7 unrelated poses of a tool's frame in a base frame.
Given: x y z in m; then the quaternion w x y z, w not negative.
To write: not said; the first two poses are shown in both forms.
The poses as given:
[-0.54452 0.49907 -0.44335 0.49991 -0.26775 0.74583 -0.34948]
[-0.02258 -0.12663 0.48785 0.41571 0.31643 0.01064 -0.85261]
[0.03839 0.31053 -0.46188 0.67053 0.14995 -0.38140 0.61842]
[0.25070 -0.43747 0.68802 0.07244 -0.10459 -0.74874 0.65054]
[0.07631 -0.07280 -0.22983 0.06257 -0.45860 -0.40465 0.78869]
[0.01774 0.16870 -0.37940 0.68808 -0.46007 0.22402 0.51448]
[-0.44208 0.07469 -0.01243 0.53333 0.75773 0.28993 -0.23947]
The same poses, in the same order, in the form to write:
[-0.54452 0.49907 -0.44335 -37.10 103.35 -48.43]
[-0.02258 -0.12663 0.48785 45.53 1.53 -122.69]
[0.03839 0.31053 -0.46188 19.36 -49.24 79.84]
[0.25070 -0.43747 0.68802 -18.00 -128.89 111.99]
[0.07631 -0.07280 -0.22983 -79.41 -70.07 136.57]
[0.01774 0.16870 -0.37940 -58.99 28.72 65.97]
[-0.44208 0.07469 -0.01243 103.49 39.60 -32.71]

